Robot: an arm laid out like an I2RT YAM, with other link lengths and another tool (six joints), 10 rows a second.
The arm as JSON. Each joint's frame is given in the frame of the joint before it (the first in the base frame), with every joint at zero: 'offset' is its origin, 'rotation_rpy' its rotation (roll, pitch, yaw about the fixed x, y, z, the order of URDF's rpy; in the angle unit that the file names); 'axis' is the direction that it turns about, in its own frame. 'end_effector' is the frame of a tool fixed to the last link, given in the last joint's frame.
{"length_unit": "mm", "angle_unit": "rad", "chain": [
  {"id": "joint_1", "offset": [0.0, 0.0, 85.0], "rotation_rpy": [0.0, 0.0, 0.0], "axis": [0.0, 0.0, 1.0]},
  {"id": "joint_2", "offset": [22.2, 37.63, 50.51], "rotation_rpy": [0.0, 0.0, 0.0], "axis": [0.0, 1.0, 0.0]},
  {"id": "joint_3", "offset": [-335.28, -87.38, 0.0], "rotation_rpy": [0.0, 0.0, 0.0], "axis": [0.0, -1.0, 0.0]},
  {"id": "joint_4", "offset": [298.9, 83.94, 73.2], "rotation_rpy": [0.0, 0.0, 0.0], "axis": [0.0, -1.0, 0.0]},
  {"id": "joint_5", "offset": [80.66, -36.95, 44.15], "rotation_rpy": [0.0, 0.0, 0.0], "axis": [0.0, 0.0, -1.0]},
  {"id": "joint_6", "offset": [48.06, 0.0, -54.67], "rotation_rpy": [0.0, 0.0, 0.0], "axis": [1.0, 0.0, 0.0]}
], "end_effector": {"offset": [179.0, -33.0, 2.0], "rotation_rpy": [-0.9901, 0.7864, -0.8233]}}
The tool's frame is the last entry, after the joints.
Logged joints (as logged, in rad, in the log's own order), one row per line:
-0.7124, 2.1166, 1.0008, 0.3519, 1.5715, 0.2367
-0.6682, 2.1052, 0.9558, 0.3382, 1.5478, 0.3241
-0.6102, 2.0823, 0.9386, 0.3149, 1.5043, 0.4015
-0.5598, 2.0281, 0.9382, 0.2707, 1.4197, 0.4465
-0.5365, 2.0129, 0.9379, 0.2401, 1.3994, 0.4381
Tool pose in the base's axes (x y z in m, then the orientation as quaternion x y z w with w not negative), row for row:
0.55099, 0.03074, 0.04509, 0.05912, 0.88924, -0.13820, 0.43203
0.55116, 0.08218, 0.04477, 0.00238, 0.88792, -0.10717, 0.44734
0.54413, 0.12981, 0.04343, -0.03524, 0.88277, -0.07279, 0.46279
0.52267, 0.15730, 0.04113, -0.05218, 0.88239, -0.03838, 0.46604
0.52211, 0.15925, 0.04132, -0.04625, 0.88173, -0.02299, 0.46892
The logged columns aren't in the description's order. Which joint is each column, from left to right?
Columns, left to right: joint_4, joint_2, joint_6, joint_5, joint_3, joint_1.
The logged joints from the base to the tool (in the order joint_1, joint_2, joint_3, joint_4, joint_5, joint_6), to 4 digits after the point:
0.2367, 2.1166, 1.5715, -0.7124, 0.3519, 1.0008
0.3241, 2.1052, 1.5478, -0.6682, 0.3382, 0.9558
0.4015, 2.0823, 1.5043, -0.6102, 0.3149, 0.9386
0.4465, 2.0281, 1.4197, -0.5598, 0.2707, 0.9382
0.4381, 2.0129, 1.3994, -0.5365, 0.2401, 0.9379

